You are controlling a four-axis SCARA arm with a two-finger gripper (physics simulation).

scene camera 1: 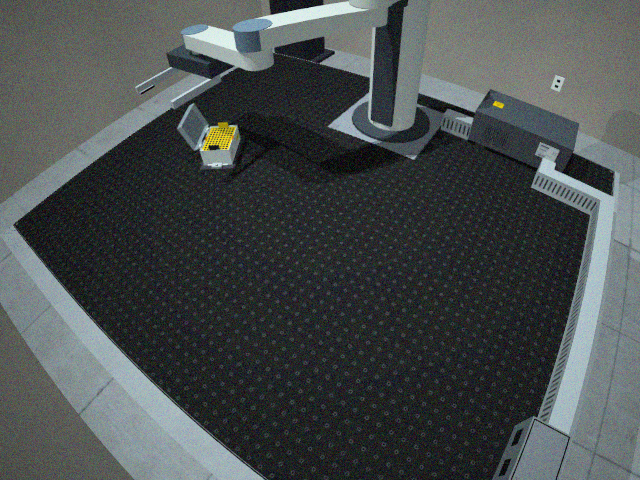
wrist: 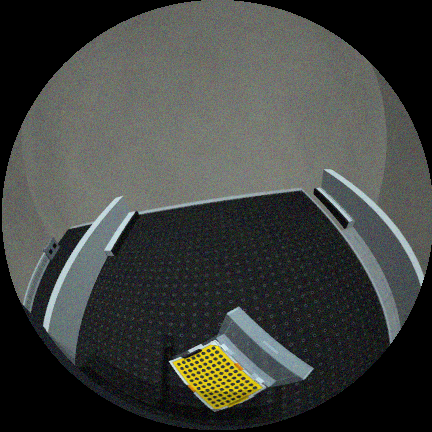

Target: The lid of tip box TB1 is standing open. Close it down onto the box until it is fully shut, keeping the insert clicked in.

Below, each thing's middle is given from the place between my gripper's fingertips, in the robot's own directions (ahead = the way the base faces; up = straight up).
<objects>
The translucent lid [scene camera 1: 193,126] is 10 cm behind my hand, 1 cm to the right of it and 15 cm below it. Round my hand: yellow perforated insert [wrist: 213,375]: 14 cm behind, 4 cm to the left, 19 cm below.
</objects>
